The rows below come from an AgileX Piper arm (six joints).
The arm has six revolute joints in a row. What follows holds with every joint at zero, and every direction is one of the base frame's. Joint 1 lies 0.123 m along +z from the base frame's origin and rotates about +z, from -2.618 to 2.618 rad. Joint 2 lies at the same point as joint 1 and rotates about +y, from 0 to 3.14 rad. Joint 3 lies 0.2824 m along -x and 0.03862 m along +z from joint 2 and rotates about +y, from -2.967 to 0 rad. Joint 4 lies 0.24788 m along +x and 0.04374 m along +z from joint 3 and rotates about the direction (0.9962, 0, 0.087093), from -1.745 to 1.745 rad. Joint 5 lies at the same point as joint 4 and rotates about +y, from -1.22 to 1.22 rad. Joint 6 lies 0.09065 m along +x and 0.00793 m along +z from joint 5 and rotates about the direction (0.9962, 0, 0.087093), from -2.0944 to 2.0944 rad. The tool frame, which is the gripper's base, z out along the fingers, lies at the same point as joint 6; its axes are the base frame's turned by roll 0, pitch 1.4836 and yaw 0 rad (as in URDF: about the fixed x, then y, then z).
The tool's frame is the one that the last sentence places.
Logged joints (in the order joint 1, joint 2, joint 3, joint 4, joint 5, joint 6), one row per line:
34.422 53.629 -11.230 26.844 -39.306 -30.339
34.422 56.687 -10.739 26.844 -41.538 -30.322
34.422 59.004 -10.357 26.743 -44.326 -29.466
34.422 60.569 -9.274 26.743 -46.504 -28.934
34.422 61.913 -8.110 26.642 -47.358 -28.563
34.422 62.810 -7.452 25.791 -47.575 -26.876
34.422 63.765 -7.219 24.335 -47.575 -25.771
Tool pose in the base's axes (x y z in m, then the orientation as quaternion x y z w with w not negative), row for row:
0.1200 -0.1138 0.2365 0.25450 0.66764 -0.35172 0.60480
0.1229 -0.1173 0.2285 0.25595 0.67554 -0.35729 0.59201
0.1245 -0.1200 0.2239 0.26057 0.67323 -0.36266 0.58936
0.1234 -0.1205 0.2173 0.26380 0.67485 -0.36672 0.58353
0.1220 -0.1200 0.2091 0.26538 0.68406 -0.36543 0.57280
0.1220 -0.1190 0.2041 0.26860 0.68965 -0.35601 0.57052
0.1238 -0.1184 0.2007 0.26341 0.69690 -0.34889 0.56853
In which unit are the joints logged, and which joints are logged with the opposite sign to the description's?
The joints are logged in degrees. Opposite sign: joint 1.
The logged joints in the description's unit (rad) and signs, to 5 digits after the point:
-0.60078 0.93600 -0.19600 0.46852 -0.68602 -0.52952
-0.60078 0.98937 -0.18743 0.46852 -0.72497 -0.52922
-0.60078 1.02981 -0.18076 0.46675 -0.77363 -0.51428
-0.60078 1.05713 -0.16186 0.46675 -0.81165 -0.50499
-0.60078 1.08059 -0.14155 0.46499 -0.82655 -0.49852
-0.60078 1.09624 -0.13006 0.45014 -0.83034 -0.46907
-0.60078 1.11291 -0.12600 0.42473 -0.83034 -0.44979

